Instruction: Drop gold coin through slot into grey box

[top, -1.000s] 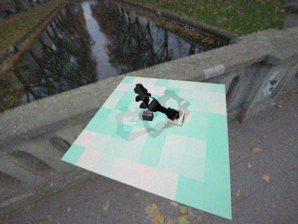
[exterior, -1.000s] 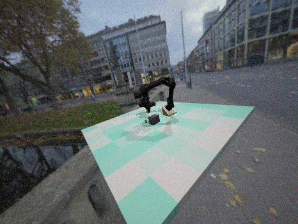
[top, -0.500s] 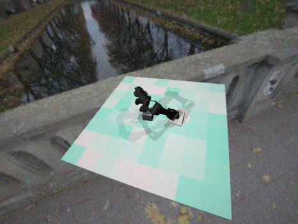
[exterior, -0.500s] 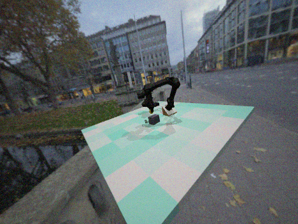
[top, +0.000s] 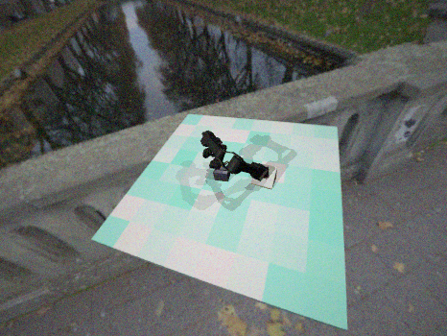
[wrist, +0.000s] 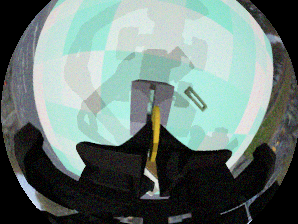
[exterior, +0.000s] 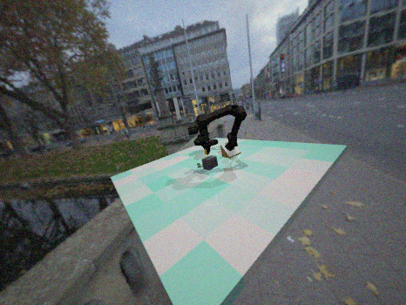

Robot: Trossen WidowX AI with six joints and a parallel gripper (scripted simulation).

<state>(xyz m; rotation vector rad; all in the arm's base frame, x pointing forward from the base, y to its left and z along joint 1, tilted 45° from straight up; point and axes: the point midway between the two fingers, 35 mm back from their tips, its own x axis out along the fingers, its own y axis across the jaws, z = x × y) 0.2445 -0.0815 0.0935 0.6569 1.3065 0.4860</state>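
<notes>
Now: the gold coin 2 cm above my gripper tip.
</notes>
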